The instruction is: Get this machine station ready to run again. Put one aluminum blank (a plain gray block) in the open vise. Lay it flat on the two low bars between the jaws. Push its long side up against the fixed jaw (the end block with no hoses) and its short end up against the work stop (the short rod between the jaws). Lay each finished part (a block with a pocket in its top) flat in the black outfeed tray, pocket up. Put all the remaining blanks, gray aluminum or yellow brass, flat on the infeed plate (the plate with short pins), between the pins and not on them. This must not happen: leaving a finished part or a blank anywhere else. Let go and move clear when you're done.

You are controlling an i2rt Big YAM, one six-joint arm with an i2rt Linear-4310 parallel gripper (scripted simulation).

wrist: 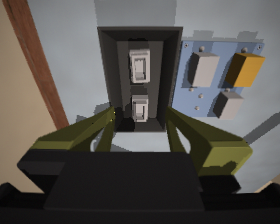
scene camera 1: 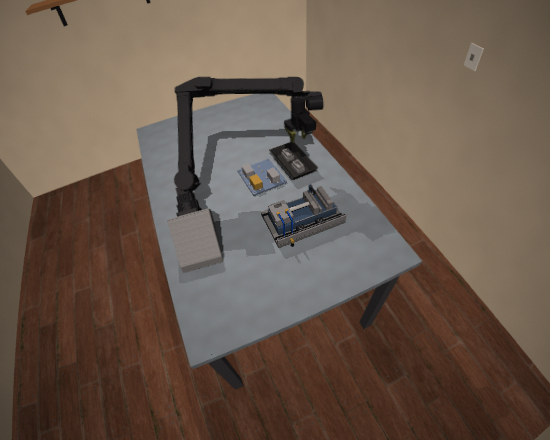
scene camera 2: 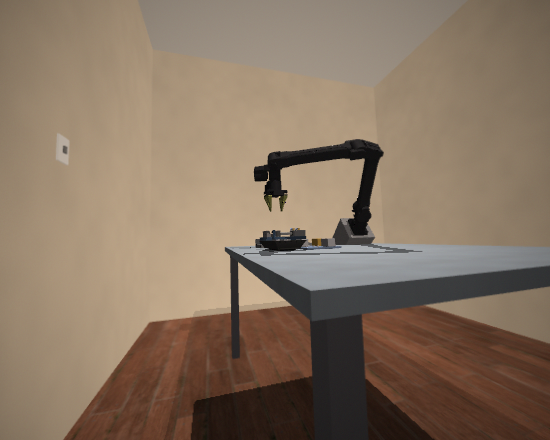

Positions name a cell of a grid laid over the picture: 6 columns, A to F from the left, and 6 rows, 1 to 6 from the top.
Labels:
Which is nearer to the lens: the gray aluminum blank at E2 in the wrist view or the yellow brass blank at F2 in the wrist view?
The gray aluminum blank.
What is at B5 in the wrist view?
The gripper.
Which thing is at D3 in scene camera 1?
A blue vise base.

